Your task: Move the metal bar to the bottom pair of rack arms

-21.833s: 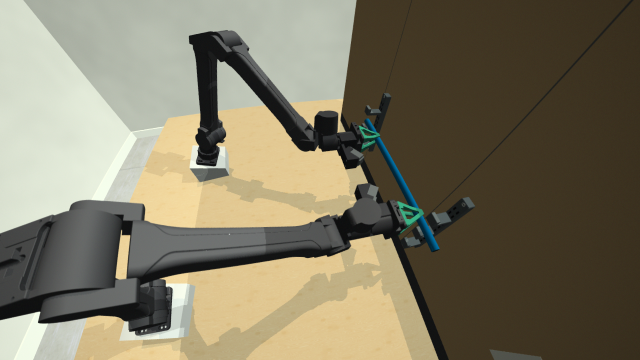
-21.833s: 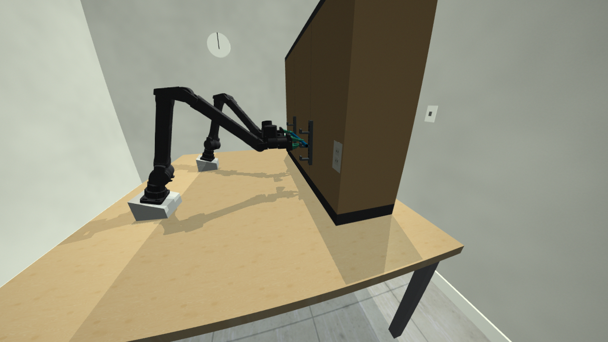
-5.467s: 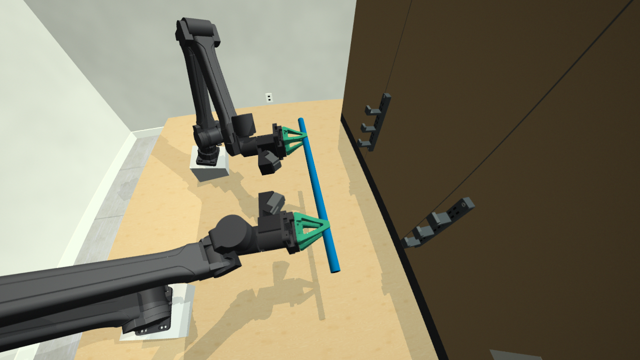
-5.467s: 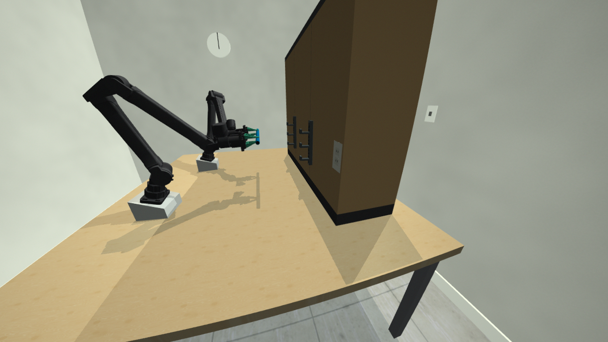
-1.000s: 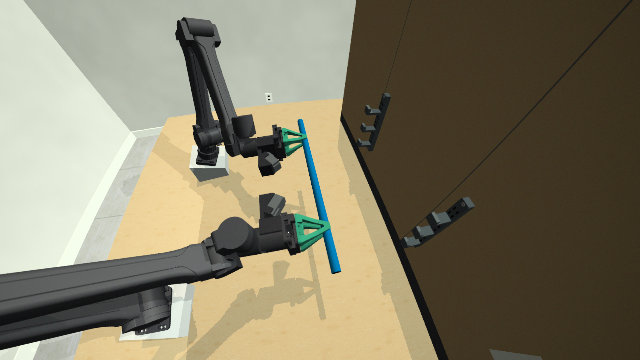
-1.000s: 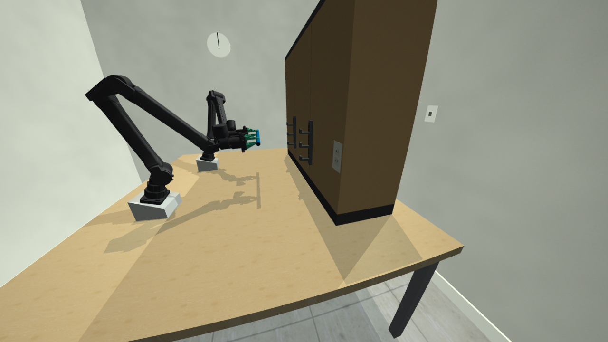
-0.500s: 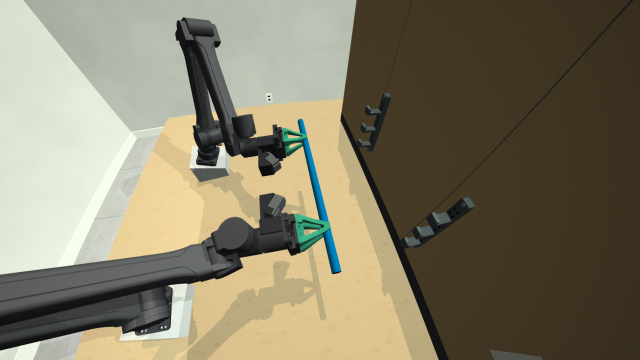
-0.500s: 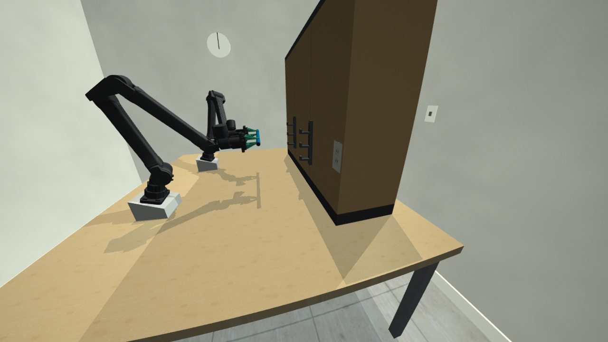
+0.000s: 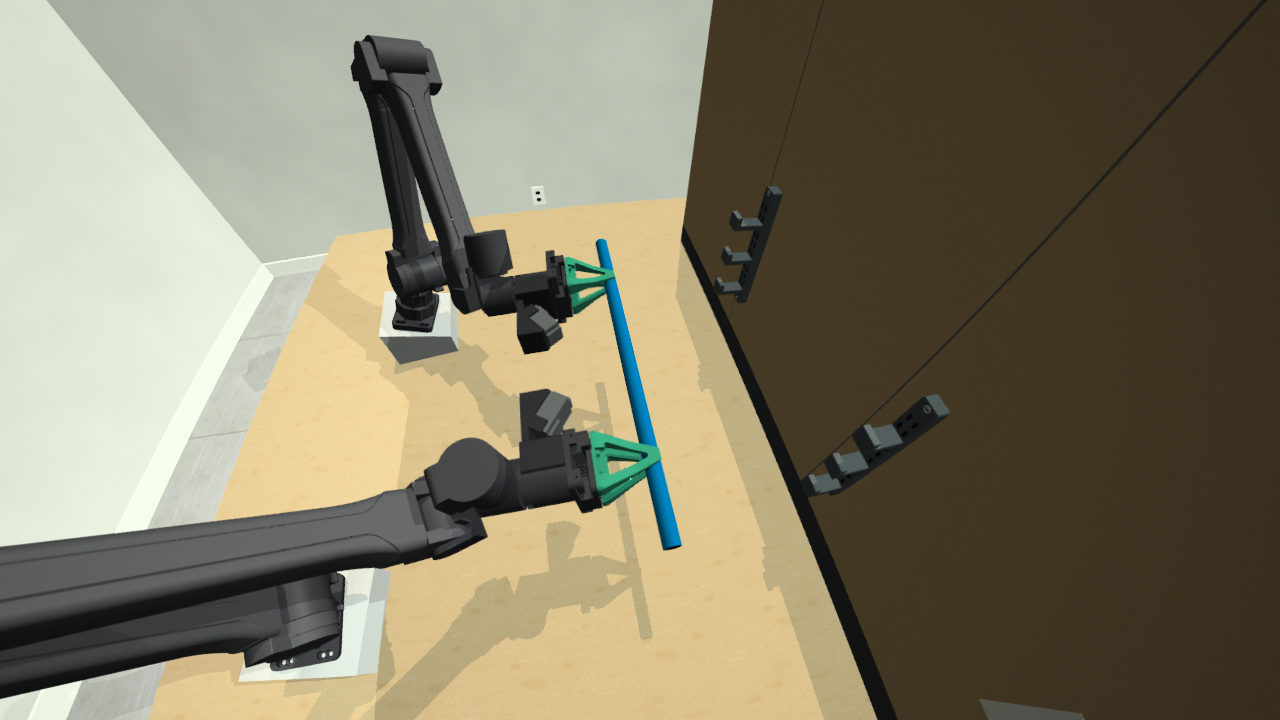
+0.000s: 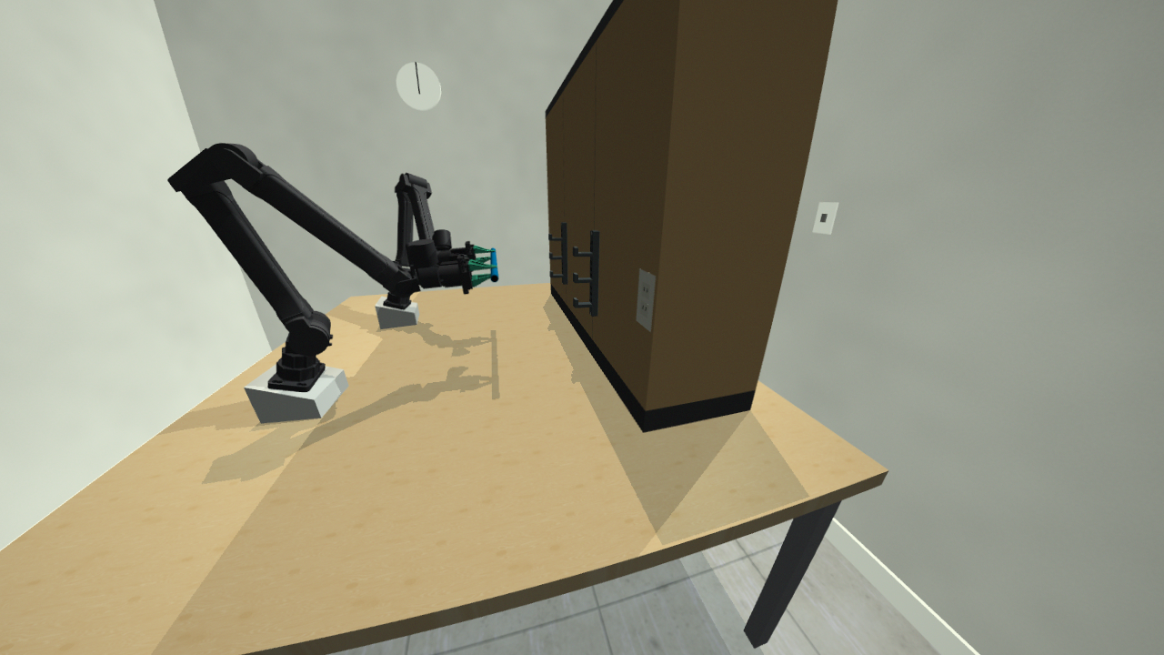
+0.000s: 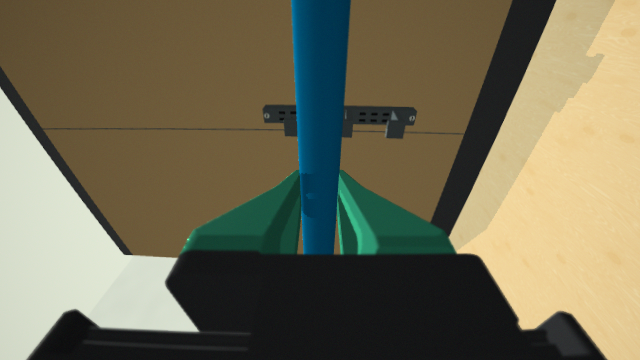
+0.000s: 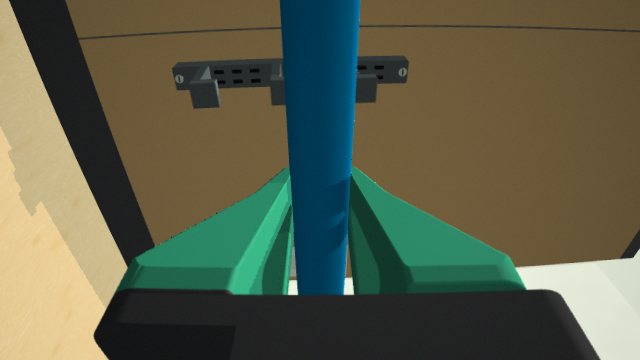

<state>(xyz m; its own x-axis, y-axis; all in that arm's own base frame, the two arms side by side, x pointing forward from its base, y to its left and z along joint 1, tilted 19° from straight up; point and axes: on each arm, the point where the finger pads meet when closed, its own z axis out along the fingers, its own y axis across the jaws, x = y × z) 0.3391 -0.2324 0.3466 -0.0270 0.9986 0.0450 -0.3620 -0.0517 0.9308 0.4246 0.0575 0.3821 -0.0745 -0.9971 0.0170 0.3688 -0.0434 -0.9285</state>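
My right gripper is now 150 mm to the right of the blue metal bar and 20 mm past it. Round my right hand: black plinth: 270 mm below, 260 mm ahead, 240 mm to the left; then tall brown cabinet: 410 mm ahead, 260 mm to the left, 150 mm above.
My left gripper is now 150 mm to the left of the blue metal bar and 20 mm short of it. From my left hand the other things lie so: black plinth (300 mm ahead, 280 mm below, 60 mm to the right); then tall brown cabinet (450 mm ahead, 140 mm above, 40 mm to the right).
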